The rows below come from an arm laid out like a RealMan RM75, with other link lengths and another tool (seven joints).
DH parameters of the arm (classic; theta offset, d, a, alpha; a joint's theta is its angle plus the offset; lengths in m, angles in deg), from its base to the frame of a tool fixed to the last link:
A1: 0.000 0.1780 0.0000 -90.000
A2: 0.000 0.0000 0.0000 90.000
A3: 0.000 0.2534 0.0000 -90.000
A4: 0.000 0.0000 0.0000 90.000
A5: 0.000 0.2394 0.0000 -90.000
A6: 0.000 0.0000 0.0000 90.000
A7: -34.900 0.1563 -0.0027 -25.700
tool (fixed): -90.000 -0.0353 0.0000 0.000
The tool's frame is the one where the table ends.
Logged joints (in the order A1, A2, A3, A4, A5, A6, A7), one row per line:
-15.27 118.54 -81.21 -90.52 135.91 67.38 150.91
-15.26 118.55 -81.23 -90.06 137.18 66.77 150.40
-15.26 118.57 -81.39 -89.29 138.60 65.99 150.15
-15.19 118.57 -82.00 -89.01 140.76 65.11 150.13
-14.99 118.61 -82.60 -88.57 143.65 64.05 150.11
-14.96 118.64 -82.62 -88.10 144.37 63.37 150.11
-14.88 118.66 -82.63 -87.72 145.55 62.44 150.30
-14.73 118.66 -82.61 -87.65 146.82 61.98 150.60
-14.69 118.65 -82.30 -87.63 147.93 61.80 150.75
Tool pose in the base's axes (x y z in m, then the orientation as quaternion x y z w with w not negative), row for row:
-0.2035 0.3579 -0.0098 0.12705 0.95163 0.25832 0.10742
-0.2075 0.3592 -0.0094 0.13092 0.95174 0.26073 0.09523
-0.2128 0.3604 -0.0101 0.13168 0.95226 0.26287 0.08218
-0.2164 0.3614 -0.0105 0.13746 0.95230 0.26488 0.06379
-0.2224 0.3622 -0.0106 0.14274 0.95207 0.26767 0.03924
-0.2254 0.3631 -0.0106 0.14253 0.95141 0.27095 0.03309
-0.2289 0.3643 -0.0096 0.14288 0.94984 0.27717 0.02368
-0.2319 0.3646 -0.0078 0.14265 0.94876 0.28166 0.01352
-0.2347 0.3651 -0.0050 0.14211 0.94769 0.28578 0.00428
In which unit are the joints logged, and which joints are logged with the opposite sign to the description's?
The joints are logged in degrees. Opposite sign: A2, A3, A4, A7.
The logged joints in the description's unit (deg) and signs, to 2 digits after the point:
-15.27 -118.54 81.21 90.52 135.91 67.38 -150.91
-15.26 -118.55 81.23 90.06 137.18 66.77 -150.40
-15.26 -118.57 81.39 89.29 138.60 65.99 -150.15
-15.19 -118.57 82.00 89.01 140.76 65.11 -150.13
-14.99 -118.61 82.60 88.57 143.65 64.05 -150.11
-14.96 -118.64 82.62 88.10 144.37 63.37 -150.11
-14.88 -118.66 82.63 87.72 145.55 62.44 -150.30
-14.73 -118.66 82.61 87.65 146.82 61.98 -150.60
-14.69 -118.65 82.30 87.63 147.93 61.80 -150.75

